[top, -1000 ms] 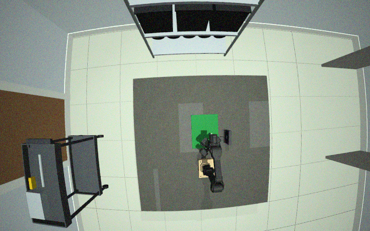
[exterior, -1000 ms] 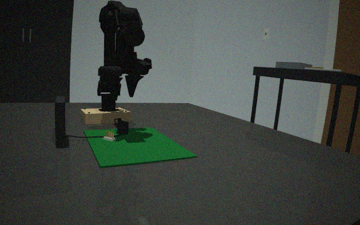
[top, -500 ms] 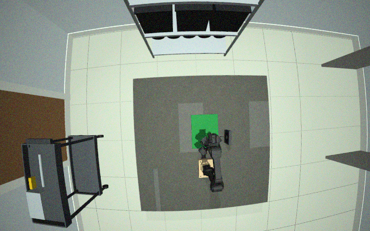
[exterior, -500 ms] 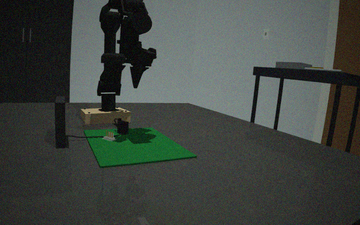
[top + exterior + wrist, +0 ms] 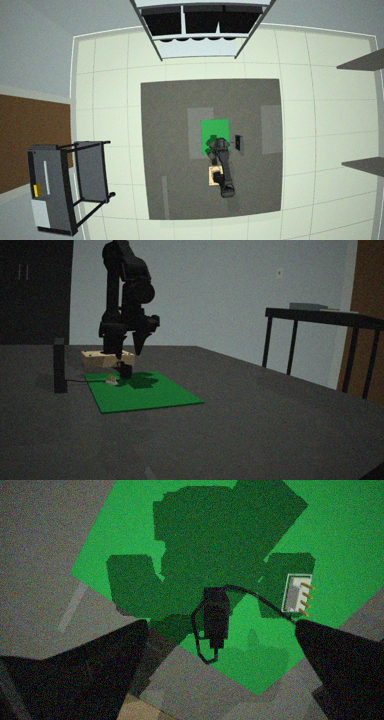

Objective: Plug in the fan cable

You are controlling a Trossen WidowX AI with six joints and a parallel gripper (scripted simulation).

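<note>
The dark fan plug lies 50 mm below my gripper tip and 10 mm behind it. The rest, counted from my gripper tip: green board (80 mm below, 80 mm ahead, 20 mm to the right); black fan (190 mm to the right, 10 mm below, 10 mm behind); white four-pin header (70 mm to the right, 70 mm below, 30 mm ahead).
</note>
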